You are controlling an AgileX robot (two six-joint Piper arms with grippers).
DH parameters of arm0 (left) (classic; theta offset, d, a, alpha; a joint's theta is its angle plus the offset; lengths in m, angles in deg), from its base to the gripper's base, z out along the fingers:
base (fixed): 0 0 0 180
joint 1: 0 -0.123 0 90
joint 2: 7.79 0 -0.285 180
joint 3: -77.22 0 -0.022 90
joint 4: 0 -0.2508 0 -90
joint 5: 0 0 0.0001 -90
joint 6: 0 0.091 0 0
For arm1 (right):
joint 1: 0 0.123 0 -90
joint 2: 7.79 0 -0.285 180
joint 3: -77.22 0 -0.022 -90
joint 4: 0 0.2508 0 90
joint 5: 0 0 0.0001 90
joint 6: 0 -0.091 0 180
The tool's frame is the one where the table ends.
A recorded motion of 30 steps. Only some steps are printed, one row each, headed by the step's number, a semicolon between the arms.
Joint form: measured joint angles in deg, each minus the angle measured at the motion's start. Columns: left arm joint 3, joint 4, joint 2, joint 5, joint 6, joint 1; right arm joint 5, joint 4, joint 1, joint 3, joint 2, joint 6.
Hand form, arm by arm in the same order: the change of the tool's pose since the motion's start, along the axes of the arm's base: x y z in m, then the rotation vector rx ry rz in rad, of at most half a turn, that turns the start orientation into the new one. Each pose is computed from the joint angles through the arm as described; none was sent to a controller.
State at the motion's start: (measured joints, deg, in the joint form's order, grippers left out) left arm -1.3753 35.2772 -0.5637 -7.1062 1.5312 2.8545; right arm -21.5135 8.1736 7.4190 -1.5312 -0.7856 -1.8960
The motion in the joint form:
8: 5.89 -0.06 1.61 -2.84 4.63 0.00; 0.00 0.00 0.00 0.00 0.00 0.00
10: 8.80 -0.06 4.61 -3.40 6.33 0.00; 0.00 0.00 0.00 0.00 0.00 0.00
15: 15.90 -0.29 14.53 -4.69 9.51 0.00; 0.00 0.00 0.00 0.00 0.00 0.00
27: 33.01 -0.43 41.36 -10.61 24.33 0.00; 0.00 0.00 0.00 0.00 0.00 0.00
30: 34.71 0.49 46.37 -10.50 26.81 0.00; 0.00 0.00 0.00 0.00 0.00 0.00
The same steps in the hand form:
8: -0.0029 -0.0024 0.0294 0.0826 -0.0453 -0.0292; 0.0000 0.0000 0.0000 0.0000 0.0000 0.0000
10: -0.0002 -0.0031 0.0429 0.1130 -0.0401 -0.0357; 0.0000 0.0000 0.0000 0.0000 0.0000 0.0000
15: 0.0162 -0.0050 0.0717 0.1752 0.0186 -0.0547; 0.0000 0.0000 0.0000 0.0000 0.0000 0.0000
27: 0.0909 -0.0139 0.1150 0.4351 0.2186 -0.1800; 0.0000 0.0000 0.0000 0.0000 0.0000 0.0000
30: 0.1083 -0.0150 0.1116 0.4588 0.2651 -0.1996; 0.0000 0.0000 0.0000 0.0000 0.0000 0.0000

